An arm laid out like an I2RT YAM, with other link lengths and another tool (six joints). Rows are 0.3 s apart.
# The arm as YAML. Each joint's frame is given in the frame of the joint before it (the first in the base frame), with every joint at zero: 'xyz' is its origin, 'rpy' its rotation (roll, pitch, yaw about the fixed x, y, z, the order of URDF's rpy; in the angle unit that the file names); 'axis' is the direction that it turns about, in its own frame. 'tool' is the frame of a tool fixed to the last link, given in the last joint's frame.
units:
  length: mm
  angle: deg
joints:
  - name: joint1
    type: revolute
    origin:
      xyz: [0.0, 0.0, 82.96]
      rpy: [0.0, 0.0, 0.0]
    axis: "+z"
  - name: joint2
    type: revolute
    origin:
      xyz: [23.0, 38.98, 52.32]
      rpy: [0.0, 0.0, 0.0]
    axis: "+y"
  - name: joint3
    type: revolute
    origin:
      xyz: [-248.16, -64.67, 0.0]
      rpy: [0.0, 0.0, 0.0]
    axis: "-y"
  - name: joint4
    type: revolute
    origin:
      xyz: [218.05, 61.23, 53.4]
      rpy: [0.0, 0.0, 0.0]
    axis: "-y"
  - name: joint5
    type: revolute
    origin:
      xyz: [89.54, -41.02, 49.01]
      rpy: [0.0, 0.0, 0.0]
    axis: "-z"
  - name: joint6
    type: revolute
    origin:
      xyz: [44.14, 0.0, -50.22]
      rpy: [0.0, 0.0, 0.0]
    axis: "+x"
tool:
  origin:
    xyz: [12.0, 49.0, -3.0]
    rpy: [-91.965, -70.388, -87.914]
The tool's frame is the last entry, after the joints.
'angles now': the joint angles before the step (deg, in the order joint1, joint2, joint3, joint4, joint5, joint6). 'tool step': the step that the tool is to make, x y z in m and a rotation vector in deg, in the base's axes. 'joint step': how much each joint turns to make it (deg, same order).
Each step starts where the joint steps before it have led.
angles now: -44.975 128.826 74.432 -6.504 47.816 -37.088
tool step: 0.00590 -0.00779 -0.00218 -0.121 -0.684 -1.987
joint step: -0.244 2.192 3.842 -2.998 0.479 2.577
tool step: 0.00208 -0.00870 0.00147 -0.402 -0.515 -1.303
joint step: -0.654 1.122 2.650 -1.572 0.226 0.926
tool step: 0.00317 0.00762 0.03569 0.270 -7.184 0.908
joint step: 0.093 -7.101 -2.446 -1.795 -5.062 2.716
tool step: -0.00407 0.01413 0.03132 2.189 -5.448 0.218
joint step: -0.008 -6.828 -2.125 -4.710 -4.793 3.404
